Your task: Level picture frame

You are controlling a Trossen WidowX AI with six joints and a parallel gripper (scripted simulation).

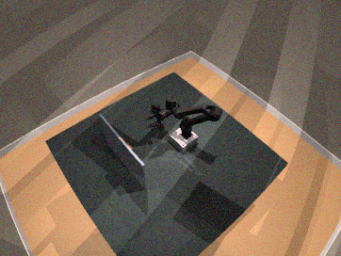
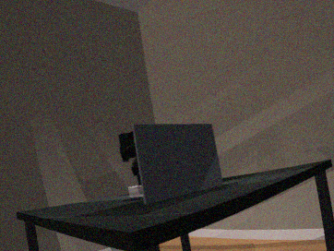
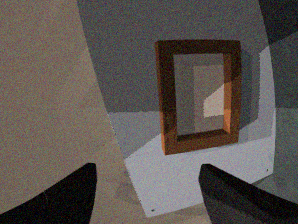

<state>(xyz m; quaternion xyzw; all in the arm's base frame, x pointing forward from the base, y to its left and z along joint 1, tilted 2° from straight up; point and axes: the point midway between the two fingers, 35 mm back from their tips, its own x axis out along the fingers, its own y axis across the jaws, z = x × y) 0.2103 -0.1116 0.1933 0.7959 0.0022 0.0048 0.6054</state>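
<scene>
Right now my gripper tip is 200 mm short of the brown wooden picture frame, 30 mm to the right of it and 90 mm above it. Also, from my gripper tip: wall panel 210 mm ahead, 30 mm to the left, 100 mm below.
</scene>
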